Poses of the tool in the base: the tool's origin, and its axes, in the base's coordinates. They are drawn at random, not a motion.
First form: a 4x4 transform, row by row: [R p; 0 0 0 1], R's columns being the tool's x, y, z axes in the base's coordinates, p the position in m. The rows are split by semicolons.
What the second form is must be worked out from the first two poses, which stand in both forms.
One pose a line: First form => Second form
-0.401 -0.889 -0.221 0.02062; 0.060 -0.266 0.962 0.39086; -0.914 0.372 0.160 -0.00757; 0 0 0 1 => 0.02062 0.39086 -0.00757; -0.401 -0.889 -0.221; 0.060 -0.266 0.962; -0.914 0.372 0.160
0.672 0.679 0.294 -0.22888; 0.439 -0.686 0.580 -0.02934; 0.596 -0.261 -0.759 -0.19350; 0 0 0 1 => -0.22888 -0.02934 -0.19350; 0.672 0.679 0.294; 0.439 -0.686 0.580; 0.596 -0.261 -0.759
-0.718 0.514 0.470 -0.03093; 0.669 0.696 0.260 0.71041; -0.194 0.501 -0.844 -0.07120; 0 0 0 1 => -0.03093 0.71041 -0.07120; -0.718 0.514 0.470; 0.669 0.696 0.260; -0.194 0.501 -0.844
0.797 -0.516 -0.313 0.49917; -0.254 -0.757 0.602 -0.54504; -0.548 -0.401 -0.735 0.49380; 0 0 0 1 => 0.49917 -0.54504 0.49380; 0.797 -0.516 -0.313; -0.254 -0.757 0.602; -0.548 -0.401 -0.735
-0.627 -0.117 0.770 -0.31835; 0.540 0.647 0.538 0.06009; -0.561 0.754 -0.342 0.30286; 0 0 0 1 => -0.31835 0.06009 0.30286; -0.627 -0.117 0.770; 0.540 0.647 0.538; -0.561 0.754 -0.342
